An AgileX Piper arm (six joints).
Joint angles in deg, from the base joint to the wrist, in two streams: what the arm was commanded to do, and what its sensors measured. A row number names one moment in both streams.
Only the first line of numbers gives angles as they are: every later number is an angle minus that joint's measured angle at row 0.
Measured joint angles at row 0: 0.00 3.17 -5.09 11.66 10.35 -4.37
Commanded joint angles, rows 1 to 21: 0.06 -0.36 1.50 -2.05 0.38 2.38; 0.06 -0.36 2.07 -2.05 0.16 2.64; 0.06 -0.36 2.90 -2.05 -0.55 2.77; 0.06 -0.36 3.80 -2.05 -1.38 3.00; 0.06 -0.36 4.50 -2.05 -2.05 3.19; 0.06 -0.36 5.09 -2.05 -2.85 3.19; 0.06 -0.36 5.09 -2.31 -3.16 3.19; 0.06 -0.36 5.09 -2.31 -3.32 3.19; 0.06 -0.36 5.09 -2.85 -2.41 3.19; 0.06 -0.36 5.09 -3.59 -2.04 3.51; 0.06 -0.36 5.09 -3.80 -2.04 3.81; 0.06 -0.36 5.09 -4.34 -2.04 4.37; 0.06 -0.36 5.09 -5.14 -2.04 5.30; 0.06 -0.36 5.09 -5.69 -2.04 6.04; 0.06 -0.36 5.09 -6.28 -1.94 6.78; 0.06 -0.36 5.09 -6.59 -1.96 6.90; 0.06 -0.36 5.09 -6.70 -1.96 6.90; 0.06 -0.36 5.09 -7.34 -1.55 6.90; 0.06 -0.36 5.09 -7.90 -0.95 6.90; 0.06 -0.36 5.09 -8.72 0.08 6.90; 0.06 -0.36 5.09 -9.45 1.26 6.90
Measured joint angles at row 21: 0.00 0.00 4.87 -6.49 -1.31 6.31
